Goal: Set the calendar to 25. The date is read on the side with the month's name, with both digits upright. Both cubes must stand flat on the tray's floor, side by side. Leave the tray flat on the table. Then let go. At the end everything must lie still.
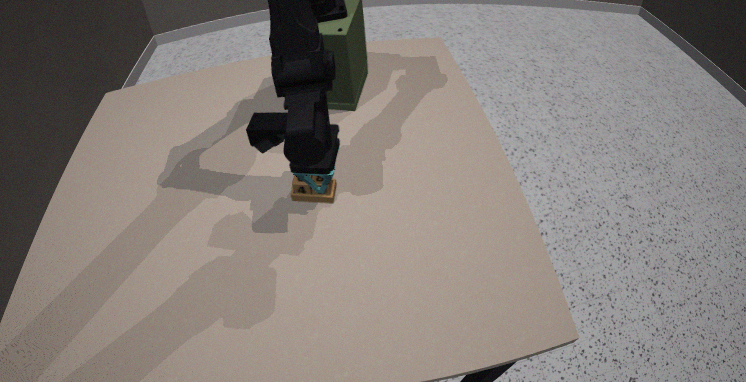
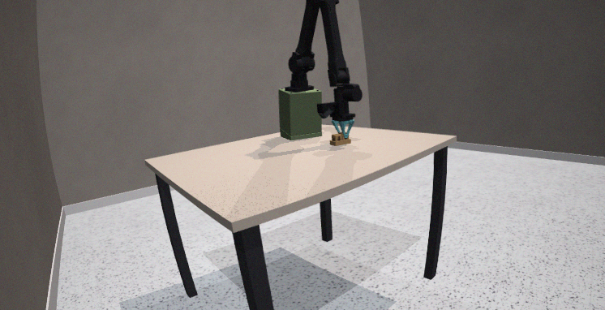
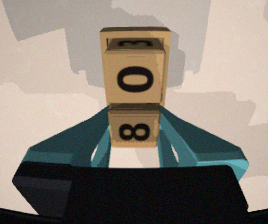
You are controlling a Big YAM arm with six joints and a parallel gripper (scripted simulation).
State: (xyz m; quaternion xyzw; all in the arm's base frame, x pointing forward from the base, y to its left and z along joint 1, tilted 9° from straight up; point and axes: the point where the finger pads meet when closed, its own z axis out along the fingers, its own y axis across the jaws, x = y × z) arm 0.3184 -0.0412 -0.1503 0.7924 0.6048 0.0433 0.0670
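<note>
Right now the wooden tray is 10 mm behind my hand, 20 mm to the right of it and 20 mm below it.
</note>
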